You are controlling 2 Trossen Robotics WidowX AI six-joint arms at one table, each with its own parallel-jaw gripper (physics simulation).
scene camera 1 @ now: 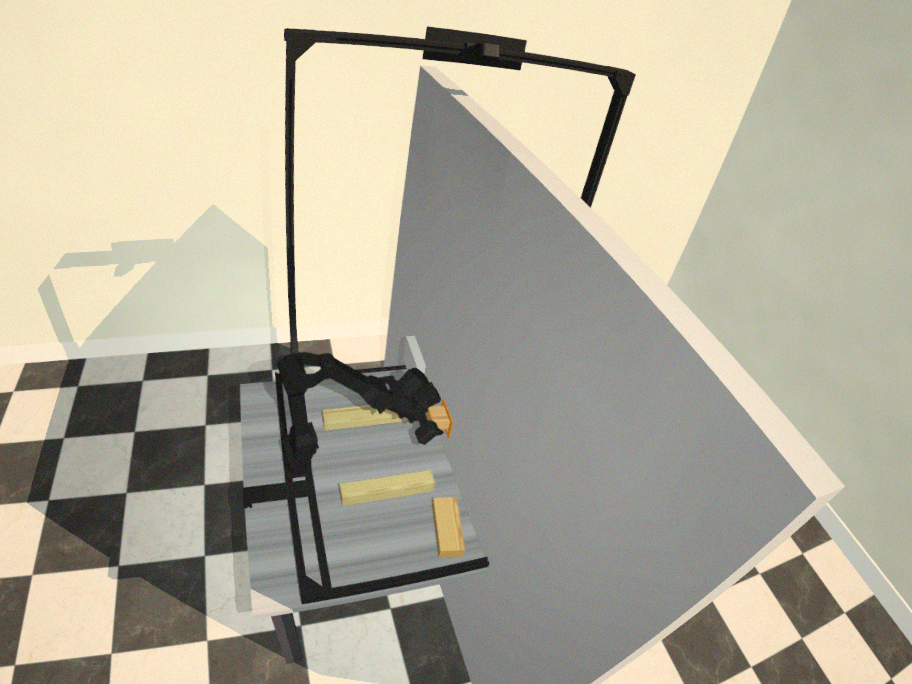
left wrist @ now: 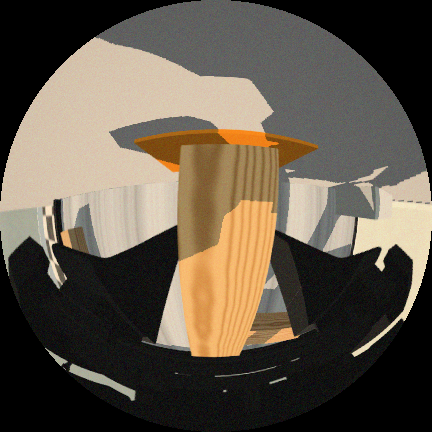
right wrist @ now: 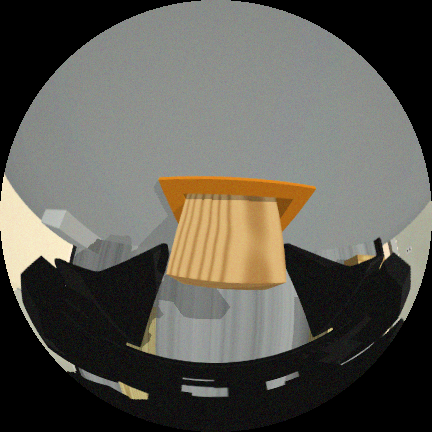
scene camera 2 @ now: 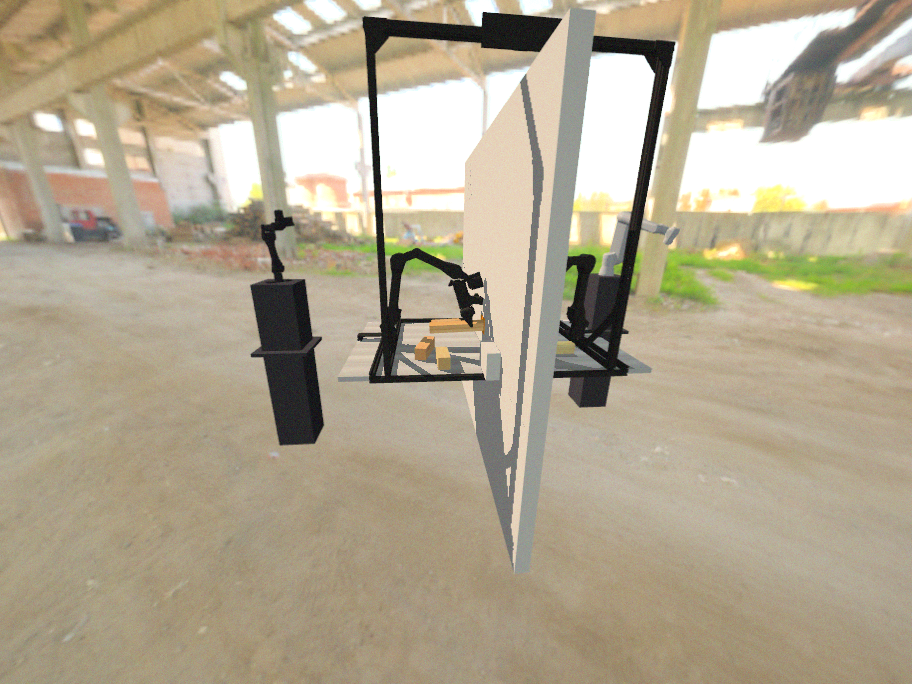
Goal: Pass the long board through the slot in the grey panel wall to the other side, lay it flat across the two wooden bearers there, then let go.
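Places are measured from the left arm's base along level axes (x left, y ahead, z down), in centimetres.
Pixels of known places: left gripper, fingertip midpoint: (left wrist: 224,232) (scene camera 2: 471,325); right gripper, fingertip midpoint: (scene camera 1: 437,421) (right wrist: 227,250); right arm's base, link origin: (scene camera 1: 297,467) (scene camera 2: 576,336).
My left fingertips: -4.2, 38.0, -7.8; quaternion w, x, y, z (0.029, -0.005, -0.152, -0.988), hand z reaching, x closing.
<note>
Ahead of a thing's pixels: the offset from my left fingertips to its top centre, as dx, dy, dz. "spot": to the spot under its first point.
The long board @[+0.1, -1.8, -2.5] (scene camera 1: 439,416) (scene camera 2: 447,325) (left wrist: 215,290) (right wrist: 227,240) runs through the orange-rimmed slot @[spot: +0.8, +10.5, -3.8] (scene camera 1: 448,413) (left wrist: 300,148) (right wrist: 215,183) in the panel wall (scene camera 1: 552,368) (scene camera 2: 508,242) (left wrist: 100,90) (right wrist: 215,100). A short stretch sticks out on the bearers' side, above the table. My left gripper (scene camera 2: 471,318) (left wrist: 224,232) is shut on the board on the other side. My right gripper (scene camera 1: 434,419) (right wrist: 227,250) is open, its fingertips on either side of the board's protruding end. Two pale yellow bearers @[+14.9, +30.5, +5.3] (scene camera 1: 386,487) @[-11.4, +31.5, +5.3] (scene camera 1: 353,418) lie apart on the table; one bearer @[spot: -13.6, +40.0, +6.7] (scene camera 2: 565,347) shows in scene camera 2.
An orange-tan block @[+29.6, +17.6, +5.9] (scene camera 1: 447,526) lies near the wall's foot, beyond one bearer. Two blocks @[-9.1, -21.2, +4.7] (scene camera 2: 424,348) @[-21.6, -14.4, +4.7] (scene camera 2: 442,358) lie on the left arm's side. A pale post (scene camera 1: 416,351) (scene camera 2: 489,360) stands at the wall. A black frame (scene camera 1: 290,206) (scene camera 2: 375,184) surrounds the table.
</note>
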